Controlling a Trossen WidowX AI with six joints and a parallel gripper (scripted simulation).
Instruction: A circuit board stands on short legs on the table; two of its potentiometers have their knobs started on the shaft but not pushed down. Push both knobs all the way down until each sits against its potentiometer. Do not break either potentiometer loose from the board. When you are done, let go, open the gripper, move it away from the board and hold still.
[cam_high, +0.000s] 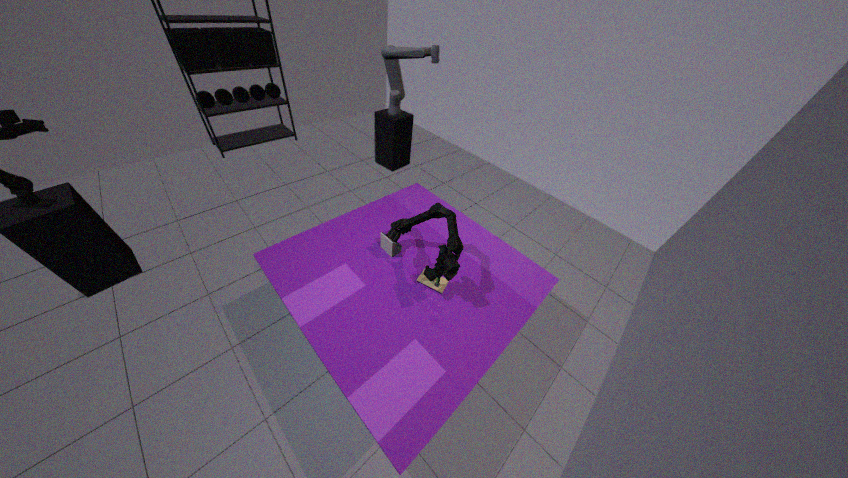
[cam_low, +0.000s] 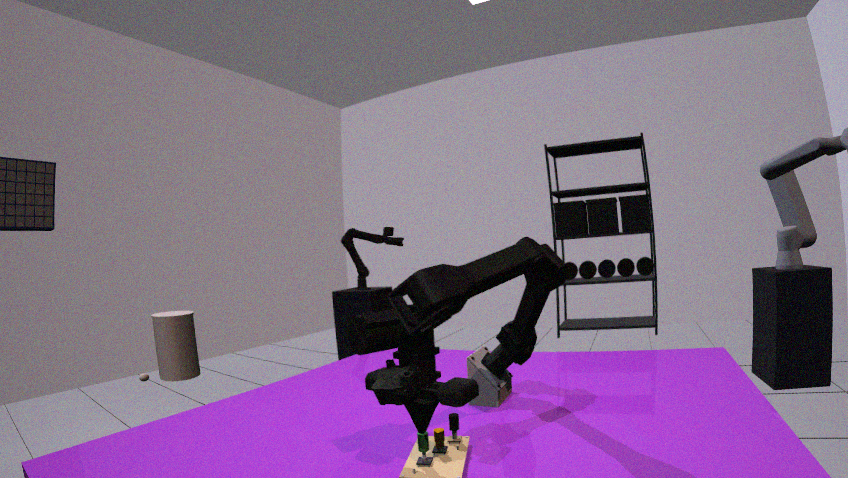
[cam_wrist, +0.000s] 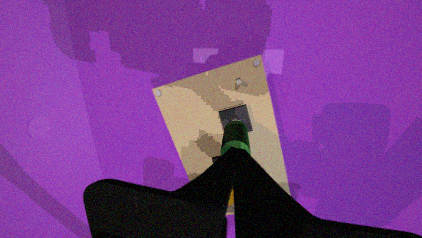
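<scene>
Right now my gripper tip is 40 mm past the orange knob, 30 mm above it and 10 mm to the right of it. Round my gripper tip: green knob 20 mm below.
</scene>
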